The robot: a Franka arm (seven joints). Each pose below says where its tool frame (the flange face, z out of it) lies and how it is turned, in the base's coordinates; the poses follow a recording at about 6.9 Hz.
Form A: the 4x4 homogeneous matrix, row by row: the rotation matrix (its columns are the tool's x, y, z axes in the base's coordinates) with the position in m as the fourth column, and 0 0 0 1 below. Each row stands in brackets.
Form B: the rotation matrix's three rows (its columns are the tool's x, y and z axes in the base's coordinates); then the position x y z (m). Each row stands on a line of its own. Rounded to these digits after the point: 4 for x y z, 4 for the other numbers.
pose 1, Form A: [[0.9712, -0.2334, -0.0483, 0.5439], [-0.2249, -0.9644, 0.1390, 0.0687], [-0.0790, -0.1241, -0.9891, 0.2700], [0, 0, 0, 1]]
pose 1, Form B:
0.9712, -0.2334, -0.0483
-0.2249, -0.9644, 0.1390
-0.0790, -0.1241, -0.9891
0.5439, 0.0687, 0.2700

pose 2, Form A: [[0.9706, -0.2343, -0.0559, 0.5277], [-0.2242, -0.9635, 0.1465, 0.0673], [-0.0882, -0.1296, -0.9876, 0.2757], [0, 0, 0, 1]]
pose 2, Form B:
0.9706, -0.2343, -0.0559
-0.2242, -0.9635, 0.1465
-0.0882, -0.1296, -0.9876
0.5277, 0.0673, 0.2757

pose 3, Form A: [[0.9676, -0.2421, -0.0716, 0.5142], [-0.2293, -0.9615, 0.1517, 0.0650], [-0.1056, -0.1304, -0.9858, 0.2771], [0, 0, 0, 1]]
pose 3, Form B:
0.9676, -0.2421, -0.0716
-0.2293, -0.9615, 0.1517
-0.1056, -0.1304, -0.9858
0.5142, 0.0650, 0.2771

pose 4, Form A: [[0.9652, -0.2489, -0.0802, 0.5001], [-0.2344, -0.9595, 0.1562, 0.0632], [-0.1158, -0.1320, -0.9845, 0.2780], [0, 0, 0, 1]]
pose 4, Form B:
0.9652, -0.2489, -0.0802
-0.2344, -0.9595, 0.1562
-0.1158, -0.1320, -0.9845
0.5001, 0.0632, 0.2780

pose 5, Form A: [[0.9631, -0.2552, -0.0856, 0.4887], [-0.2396, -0.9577, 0.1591, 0.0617], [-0.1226, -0.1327, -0.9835, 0.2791], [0, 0, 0, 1]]
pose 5, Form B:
0.9631, -0.2552, -0.0856
-0.2396, -0.9577, 0.1591
-0.1226, -0.1327, -0.9835
0.4887, 0.0617, 0.2791

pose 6, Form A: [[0.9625, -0.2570, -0.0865, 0.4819], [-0.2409, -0.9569, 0.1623, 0.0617], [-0.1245, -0.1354, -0.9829, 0.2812], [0, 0, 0, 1]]
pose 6, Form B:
0.9625, -0.2570, -0.0865
-0.2409, -0.9569, 0.1623
-0.1245, -0.1354, -0.9829
0.4819, 0.0617, 0.2812

